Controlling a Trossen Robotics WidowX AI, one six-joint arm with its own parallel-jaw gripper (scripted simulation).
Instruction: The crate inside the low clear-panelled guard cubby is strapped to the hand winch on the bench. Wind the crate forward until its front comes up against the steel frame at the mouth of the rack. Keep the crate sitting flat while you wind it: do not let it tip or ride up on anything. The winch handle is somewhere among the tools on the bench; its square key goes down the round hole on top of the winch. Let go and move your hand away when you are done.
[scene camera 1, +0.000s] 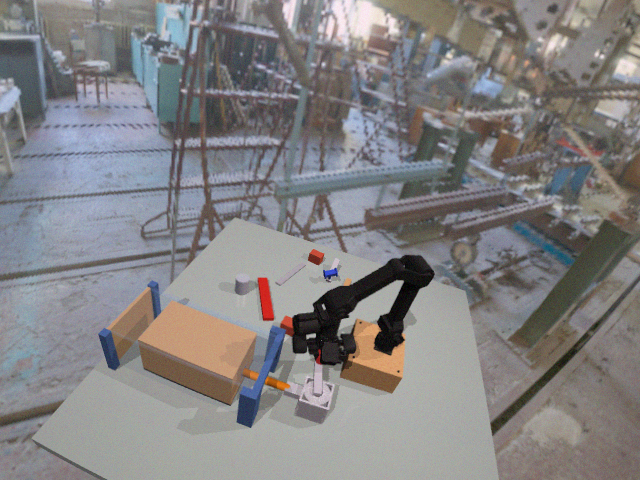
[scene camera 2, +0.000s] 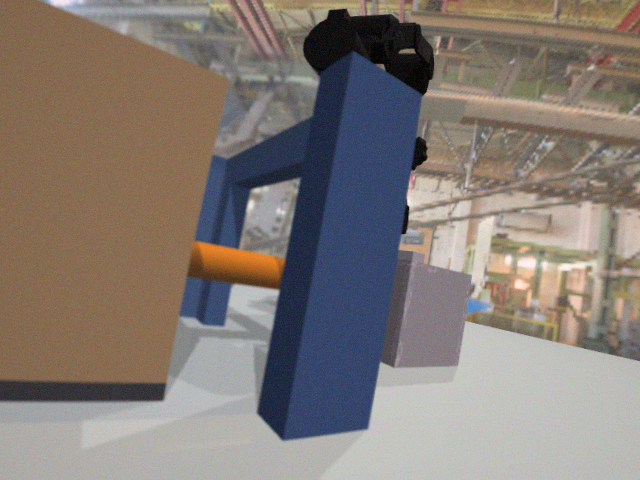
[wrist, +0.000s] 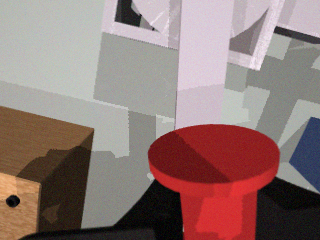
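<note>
A red knob (wrist: 217, 169) is in my sight, along with a grey winch (scene camera 1: 312, 409). I can also see a blue steel frame (scene camera 2: 375, 293), and scene camera 1 gives me another look at the frame (scene camera 1: 272, 359). As for my gripper (scene camera 1: 319, 360), it is visible too, and the wrist view likewise has the gripper (wrist: 196, 164).
</note>
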